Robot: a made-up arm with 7 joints.
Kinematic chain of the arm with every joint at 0, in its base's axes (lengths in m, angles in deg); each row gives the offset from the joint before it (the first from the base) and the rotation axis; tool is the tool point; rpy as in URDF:
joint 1: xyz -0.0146 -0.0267 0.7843 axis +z
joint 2: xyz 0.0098 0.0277 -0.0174 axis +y
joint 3: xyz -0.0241 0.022 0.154 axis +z
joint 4: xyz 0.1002 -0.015 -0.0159 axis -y
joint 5: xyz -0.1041 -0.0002 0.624 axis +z
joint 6: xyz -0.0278 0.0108 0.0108 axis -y
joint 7: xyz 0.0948 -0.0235 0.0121 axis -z
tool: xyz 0.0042 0.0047 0.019 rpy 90 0 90
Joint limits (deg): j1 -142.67..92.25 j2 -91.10..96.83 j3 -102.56..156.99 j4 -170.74..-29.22 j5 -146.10..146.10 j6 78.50..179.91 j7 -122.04..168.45
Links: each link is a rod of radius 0.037 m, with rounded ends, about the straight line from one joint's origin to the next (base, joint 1, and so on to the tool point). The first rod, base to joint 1, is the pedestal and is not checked.
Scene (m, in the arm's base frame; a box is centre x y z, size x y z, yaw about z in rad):
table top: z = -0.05
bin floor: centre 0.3 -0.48 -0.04 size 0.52 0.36 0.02 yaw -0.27
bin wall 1: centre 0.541 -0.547 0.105 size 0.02 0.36 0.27 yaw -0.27
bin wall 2: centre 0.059 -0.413 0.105 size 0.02 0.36 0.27 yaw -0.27
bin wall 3: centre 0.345 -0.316 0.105 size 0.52 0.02 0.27 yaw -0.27
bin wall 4: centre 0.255 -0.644 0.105 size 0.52 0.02 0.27 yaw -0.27
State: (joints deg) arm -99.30 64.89 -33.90 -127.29 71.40 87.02 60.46
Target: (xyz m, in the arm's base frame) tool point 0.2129 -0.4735 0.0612
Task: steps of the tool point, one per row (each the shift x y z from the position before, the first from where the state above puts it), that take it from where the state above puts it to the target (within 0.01 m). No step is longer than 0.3 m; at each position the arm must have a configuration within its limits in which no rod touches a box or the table.
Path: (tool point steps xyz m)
1: 0.0278 -0.2692 0.0111
2: 0.0773 -0.2524 0.0984
3: 0.1209 -0.1973 0.1797
4: 0.1372 0.0348 -0.0460
5: 0.1182 0.0582 -0.0225
6: 0.0976 0.0727 -0.0036
7: 0.0786 0.0827 0.0093
8: 0.0007 -0.0290 -0.0663
9: 0.0014 -0.0147 -0.0709
10: 0.0009 0.0003 -0.0703
11: -0.0004 0.0151 -0.0655
12: -0.0026 0.0284 -0.0568

